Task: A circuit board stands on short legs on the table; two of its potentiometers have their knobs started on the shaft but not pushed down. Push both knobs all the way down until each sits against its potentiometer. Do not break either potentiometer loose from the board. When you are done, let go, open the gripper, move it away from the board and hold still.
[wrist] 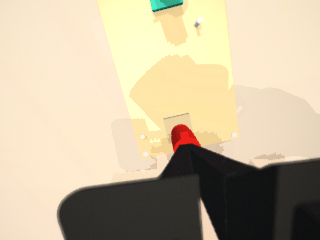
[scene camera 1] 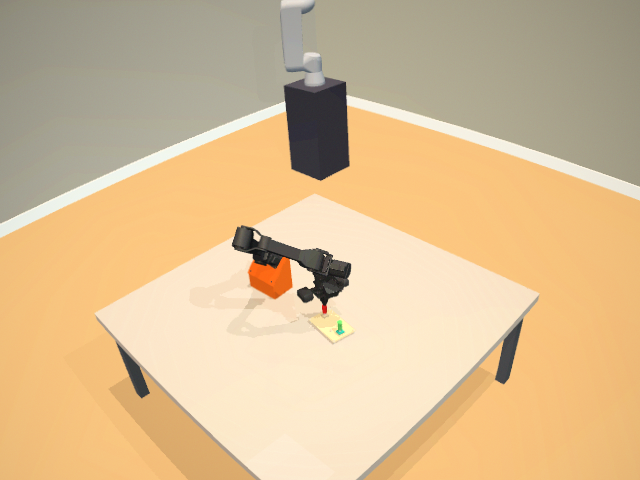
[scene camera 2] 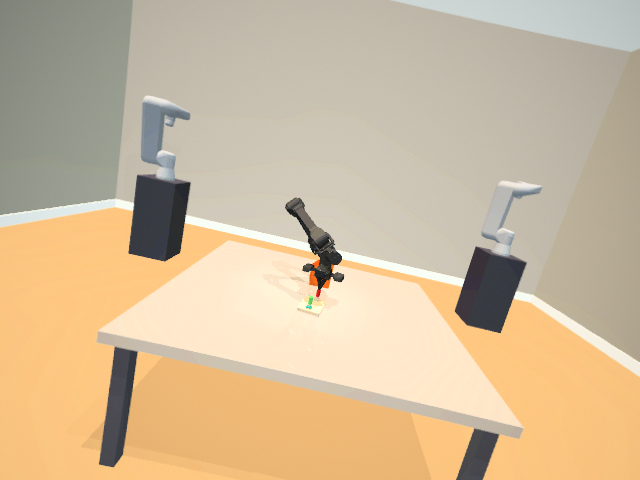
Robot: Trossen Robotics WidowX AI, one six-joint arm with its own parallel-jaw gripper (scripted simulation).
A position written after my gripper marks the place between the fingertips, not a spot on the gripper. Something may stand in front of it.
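I can see my gripper (scene camera 1: 324, 305). The wrist view has it as well, with the gripper (wrist: 185, 150) showing there too.
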